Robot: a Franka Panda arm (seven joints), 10 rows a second.
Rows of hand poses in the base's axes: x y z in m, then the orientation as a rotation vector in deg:
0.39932, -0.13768, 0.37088, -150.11, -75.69, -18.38
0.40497, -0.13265, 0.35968, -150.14, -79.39, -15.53
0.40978, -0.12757, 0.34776, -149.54, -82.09, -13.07
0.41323, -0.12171, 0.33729, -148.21, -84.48, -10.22
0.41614, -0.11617, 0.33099, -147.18, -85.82, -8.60
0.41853, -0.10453, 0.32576, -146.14, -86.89, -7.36
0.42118, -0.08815, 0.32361, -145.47, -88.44, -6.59
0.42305, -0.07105, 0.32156, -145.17, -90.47, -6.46
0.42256, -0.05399, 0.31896, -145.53, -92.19, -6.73
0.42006, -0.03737, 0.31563, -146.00, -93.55, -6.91
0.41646, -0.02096, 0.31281, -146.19, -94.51, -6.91
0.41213, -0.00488, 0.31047, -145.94, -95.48, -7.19
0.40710, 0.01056, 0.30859, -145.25, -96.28, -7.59
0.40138, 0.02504, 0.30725, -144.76, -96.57, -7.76
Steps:
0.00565, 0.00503, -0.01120, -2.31, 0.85, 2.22
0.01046, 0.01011, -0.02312, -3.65, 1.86, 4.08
0.01391, 0.01597, -0.03359, -4.43, 3.38, 6.10
0.01682, 0.02151, -0.03989, -4.70, 4.32, 7.35
0.01921, 0.03315, -0.04512, -4.75, 5.09, 8.43
0.02186, 0.04953, -0.04727, -5.20, 5.32, 9.58
0.02373, 0.06663, -0.04932, -6.03, 4.88, 10.75
0.02324, 0.08369, -0.05192, -7.09, 4.09, 11.45
0.02074, 0.10031, -0.05525, -8.09, 3.43, 11.91
0.01714, 0.11672, -0.05807, -8.72, 3.08, 12.30
0.01281, 0.13280, -0.06041, -8.96, 2.69, 12.87
0.00778, 0.14824, -0.06229, -8.76, 2.41, 13.54
0.00206, 0.16272, -0.06363, -8.51, 2.36, 13.88

